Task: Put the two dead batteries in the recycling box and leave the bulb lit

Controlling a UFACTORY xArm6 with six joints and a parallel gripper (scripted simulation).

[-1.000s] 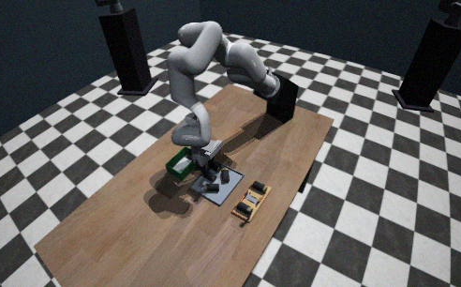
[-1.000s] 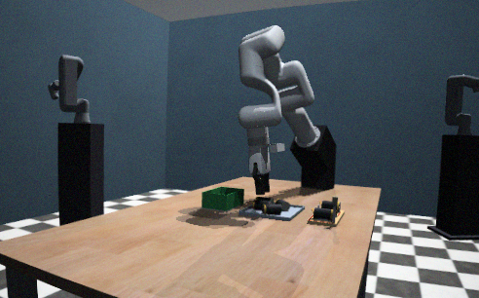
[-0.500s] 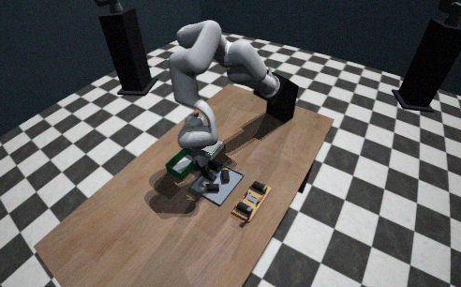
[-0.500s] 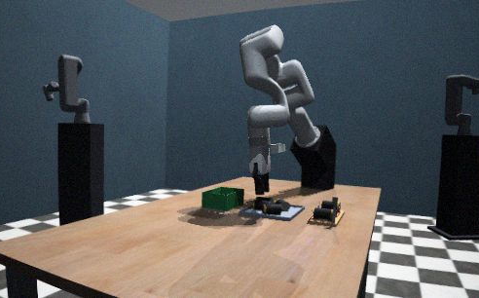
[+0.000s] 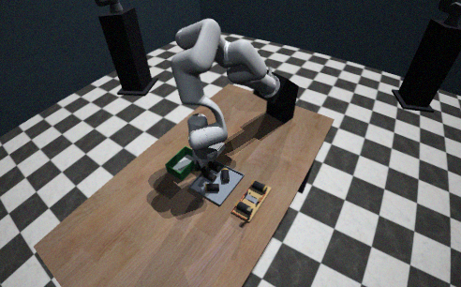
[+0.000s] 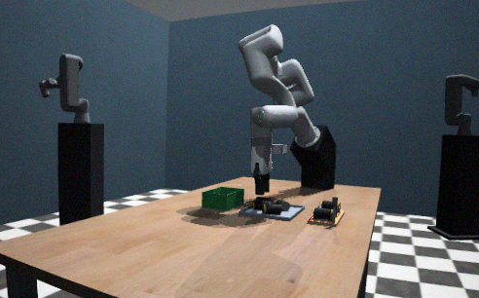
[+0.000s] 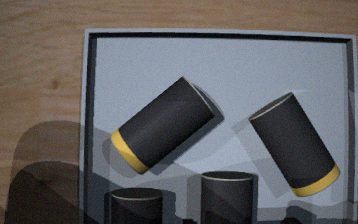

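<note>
Right now the grey tray is 10 mm ahead of my hand, 40 mm to the left of it and 80 mm below it. Also, from my hand: green recycling box: 50 mm behind, 140 mm to the right, 60 mm below.
</note>
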